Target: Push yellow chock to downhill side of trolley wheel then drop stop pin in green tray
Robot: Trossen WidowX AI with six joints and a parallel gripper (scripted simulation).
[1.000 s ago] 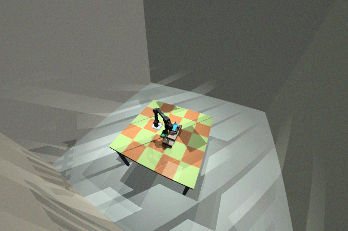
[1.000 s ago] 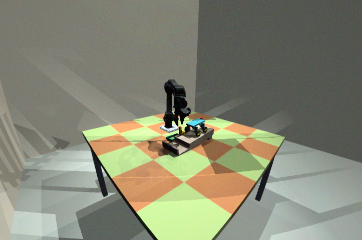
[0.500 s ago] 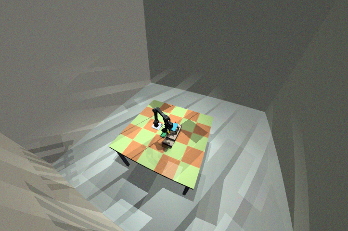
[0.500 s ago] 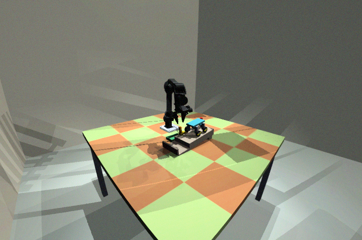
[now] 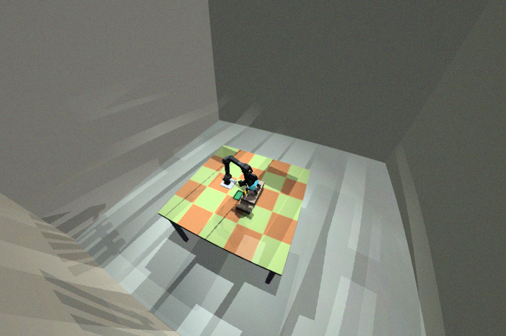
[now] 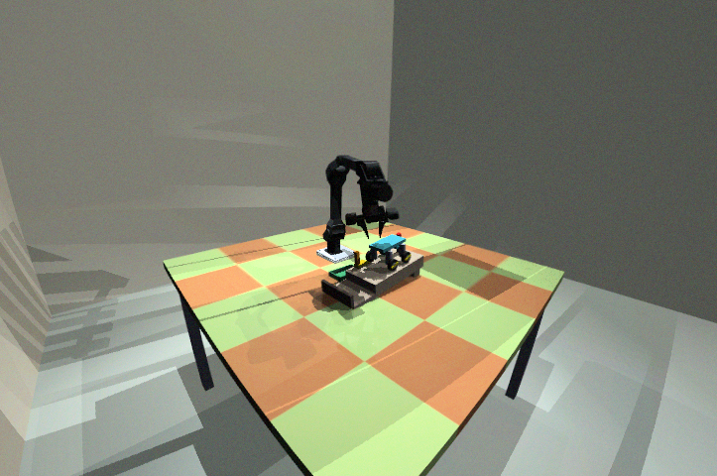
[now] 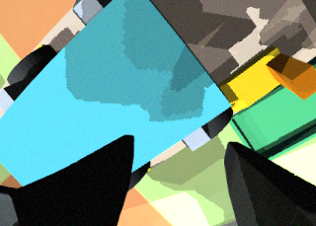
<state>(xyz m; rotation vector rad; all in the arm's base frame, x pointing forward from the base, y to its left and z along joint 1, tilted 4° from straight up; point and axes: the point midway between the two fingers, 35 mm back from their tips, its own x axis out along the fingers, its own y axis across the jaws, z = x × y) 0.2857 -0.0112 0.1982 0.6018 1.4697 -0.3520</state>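
The stop pin is 10 mm behind my gripper tip, 140 mm to the left of it and 40 mm below it. Round my gripper tip: ramp: 30 mm ahead, 50 mm to the left, 120 mm below; then yellow chock: 20 mm behind, 40 mm to the right, 90 mm below; then trolley: 20 mm ahead, 50 mm to the left, 60 mm below.
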